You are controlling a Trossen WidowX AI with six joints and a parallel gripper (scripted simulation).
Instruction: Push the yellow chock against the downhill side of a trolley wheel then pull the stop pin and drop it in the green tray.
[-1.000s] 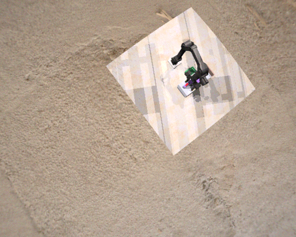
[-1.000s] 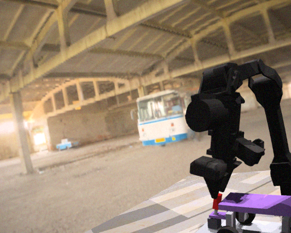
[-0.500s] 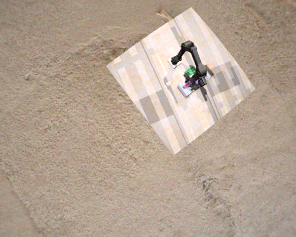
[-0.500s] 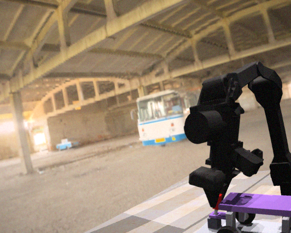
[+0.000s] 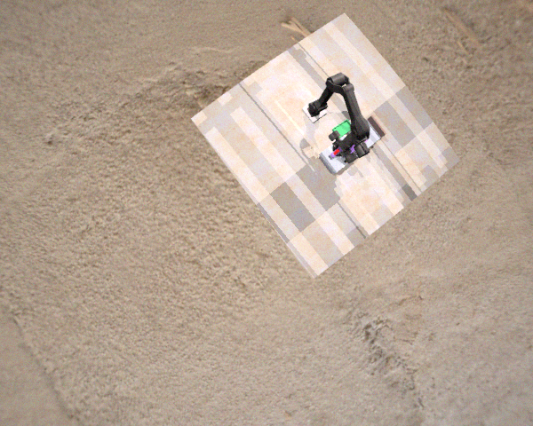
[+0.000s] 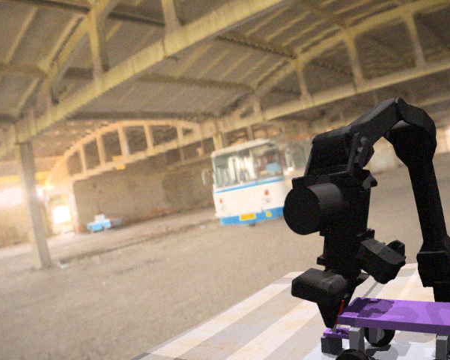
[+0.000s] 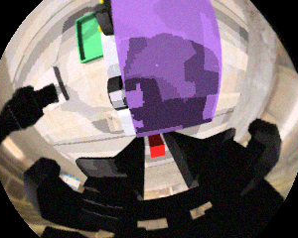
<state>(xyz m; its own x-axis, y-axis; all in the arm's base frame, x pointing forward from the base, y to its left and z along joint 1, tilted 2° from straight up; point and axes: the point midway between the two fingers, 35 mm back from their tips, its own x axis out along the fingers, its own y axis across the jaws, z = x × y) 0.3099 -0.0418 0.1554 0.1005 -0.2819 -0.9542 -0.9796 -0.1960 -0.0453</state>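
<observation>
Now: the yellow chock 200 mm to the left of my gripper tip, 80 mm behind it and 50 mm below it. The rest, counted from my gripper tip: purple-decked trolley (110 mm to the left, 20 mm below); then grey ramp (120 mm to the left, 80 mm below); then red-headed stop pin (right at my gripper tip).
</observation>
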